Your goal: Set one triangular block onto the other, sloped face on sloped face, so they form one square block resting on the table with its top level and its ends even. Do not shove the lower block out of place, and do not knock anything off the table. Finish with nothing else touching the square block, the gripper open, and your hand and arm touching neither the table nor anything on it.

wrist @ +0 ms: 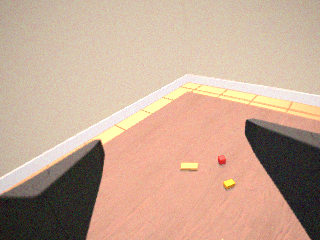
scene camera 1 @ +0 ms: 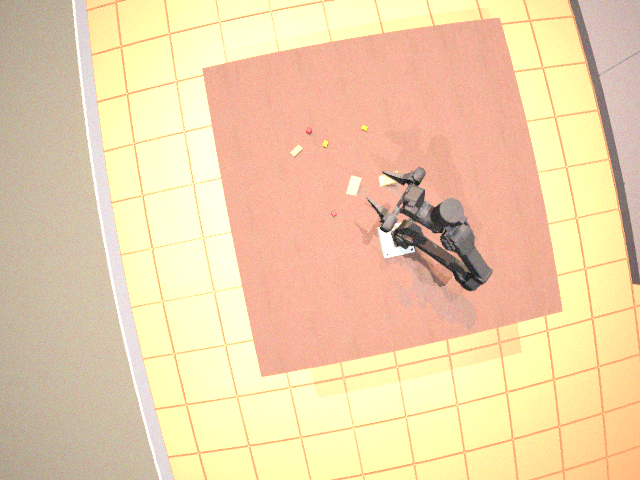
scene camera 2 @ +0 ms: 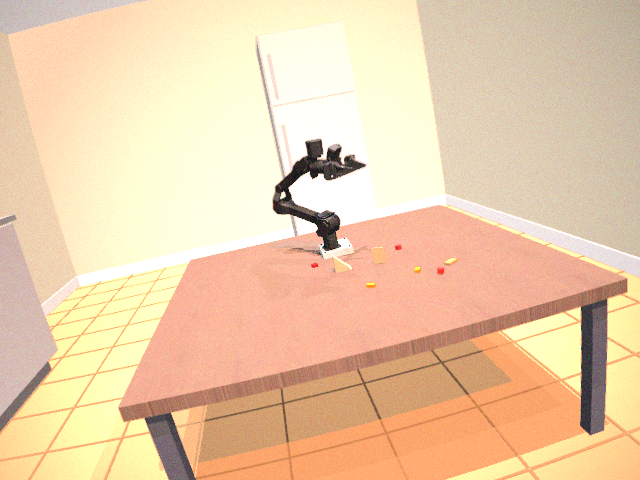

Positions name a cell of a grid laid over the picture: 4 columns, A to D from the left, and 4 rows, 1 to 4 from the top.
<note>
My gripper (scene camera 1: C2) is open, holding nothing.
My gripper also shows in the wrist view (wrist: C3) and in scene camera 2 (scene camera 2: C2).
</note>
